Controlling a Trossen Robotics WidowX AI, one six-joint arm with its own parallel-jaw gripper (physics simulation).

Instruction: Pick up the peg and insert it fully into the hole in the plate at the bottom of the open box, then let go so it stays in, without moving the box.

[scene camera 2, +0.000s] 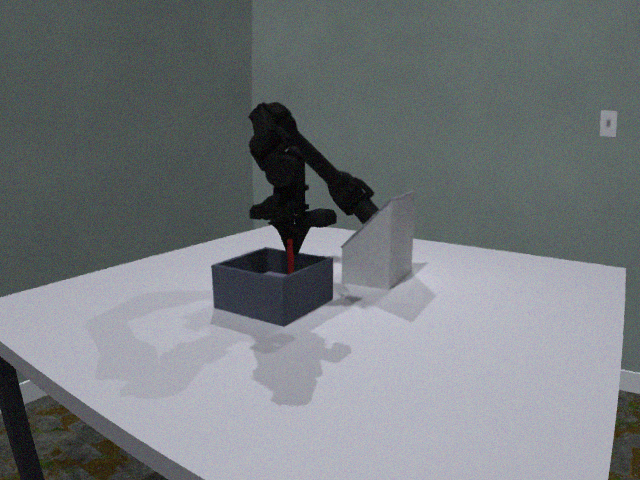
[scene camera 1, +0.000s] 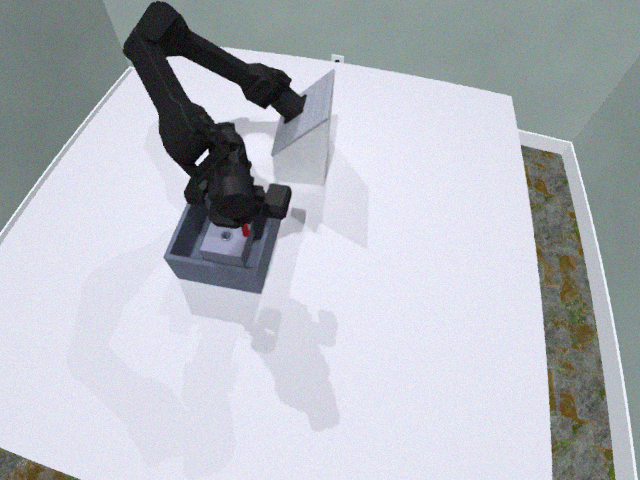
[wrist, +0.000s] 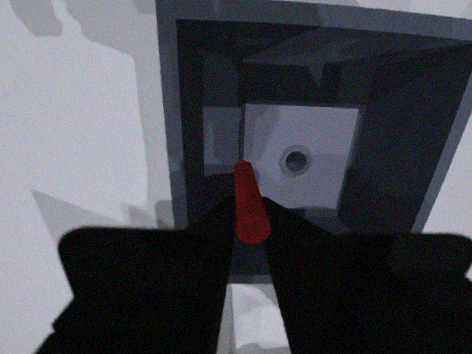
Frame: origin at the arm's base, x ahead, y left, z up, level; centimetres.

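Seen in the pictures: gripper, fingertip midpoint: (scene camera 2: 292,254) (wrist: 246,204); arm's base, link origin: (scene camera 2: 375,222) (scene camera 1: 295,109).
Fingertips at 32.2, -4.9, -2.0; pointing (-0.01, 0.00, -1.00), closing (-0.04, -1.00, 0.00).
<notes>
Pixels of each thing's top centre, then the offset from my fingertips to it, as dx, dy, dz. "*": a spot on its surface instead. Level surfaces: height alone.
- red peg, top centre: (wrist: 253,230) (scene camera 1: 240,212) (scene camera 2: 290,239) +0.6, +0.0, +3.4
- open blue-grey box, top centre: (wrist: 314,178) (scene camera 1: 223,225) (scene camera 2: 273,261) +0.7, -4.6, -2.1
- light plate, top centre: (wrist: 296,162) (scene camera 1: 226,234) (scene camera 2: 273,277) +0.7, -4.6, -5.8
- box's bottom with its round hole, surface spot: (wrist: 296,161) (scene camera 1: 225,237) * +0.2, -5.3, -8.0
- white table, surface height: dz -11.8
The red peg (scene camera 1: 246,230) (scene camera 2: 290,256) (wrist: 249,200) is held nearly upright, its lower part inside the open blue-grey box (scene camera 1: 217,274) (scene camera 2: 248,292) (wrist: 168,125). My gripper (scene camera 2: 293,250) (wrist: 246,204) is shut on the peg over the box. The light plate (scene camera 1: 213,245) (wrist: 325,185) lies at the box's bottom with its round hole (scene camera 1: 225,235) (wrist: 296,161). In the wrist view the peg's far end shows left of the hole, by the plate's left edge. In scene camera 1 it shows right of the hole. Whether it touches the plate cannot be told.
A pale block with a sloped top (scene camera 1: 299,160) (scene camera 2: 367,258) stands on the white table (scene camera 1: 439,310) (scene camera 2: 465,372), behind and right of the box. The arm's forearm and base links pass behind it. The box walls stand around the peg and plate.
</notes>
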